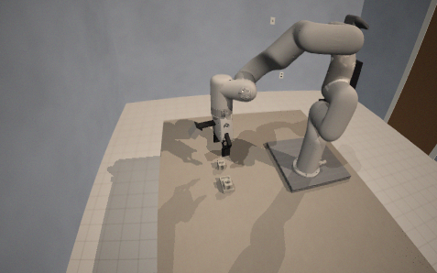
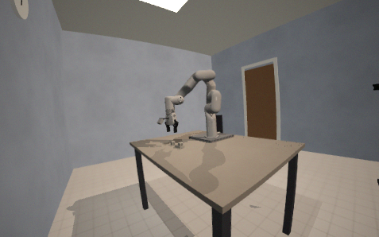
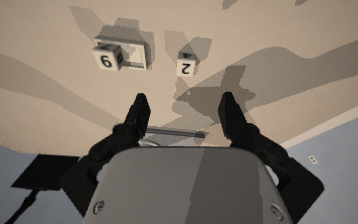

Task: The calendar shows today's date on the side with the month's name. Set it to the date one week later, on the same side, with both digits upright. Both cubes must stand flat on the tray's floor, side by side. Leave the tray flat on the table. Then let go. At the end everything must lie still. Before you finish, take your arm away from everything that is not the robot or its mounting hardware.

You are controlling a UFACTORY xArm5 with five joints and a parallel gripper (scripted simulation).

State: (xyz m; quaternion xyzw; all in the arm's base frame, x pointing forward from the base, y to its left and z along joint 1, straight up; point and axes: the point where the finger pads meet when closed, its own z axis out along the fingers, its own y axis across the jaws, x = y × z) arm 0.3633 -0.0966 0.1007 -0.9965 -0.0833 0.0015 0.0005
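The calendar tray is 110 mm below my hand and 100 mm to the left of it.
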